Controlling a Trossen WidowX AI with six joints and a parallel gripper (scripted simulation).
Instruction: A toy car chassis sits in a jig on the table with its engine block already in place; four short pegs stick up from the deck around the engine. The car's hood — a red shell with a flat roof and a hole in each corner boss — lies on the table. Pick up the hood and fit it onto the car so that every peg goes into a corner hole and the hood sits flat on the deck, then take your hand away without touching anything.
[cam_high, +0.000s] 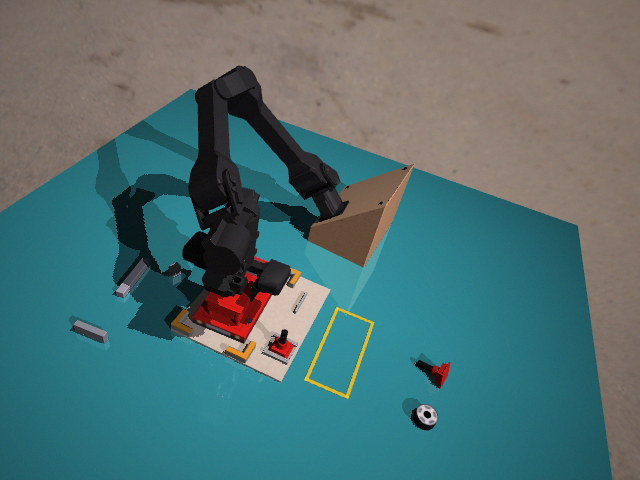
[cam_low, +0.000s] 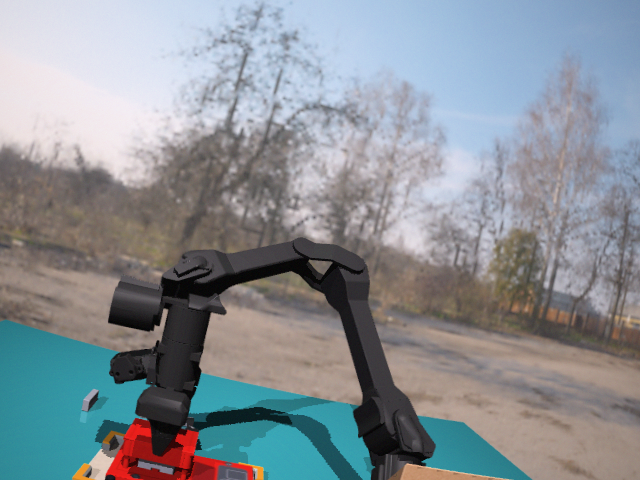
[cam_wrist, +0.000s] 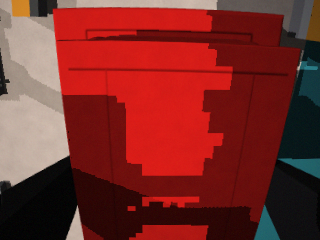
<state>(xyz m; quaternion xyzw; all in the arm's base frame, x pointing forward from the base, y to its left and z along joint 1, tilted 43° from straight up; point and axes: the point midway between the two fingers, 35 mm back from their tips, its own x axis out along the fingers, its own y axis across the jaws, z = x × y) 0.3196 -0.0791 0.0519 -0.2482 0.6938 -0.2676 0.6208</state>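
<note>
Now: gripper tip 30 mm above the grey engine block. From my gripper tip the other things lie so: red hood right at my gripper tip; black wheel 50 mm ahead, 410 mm to the left, 50 mm below.
</note>
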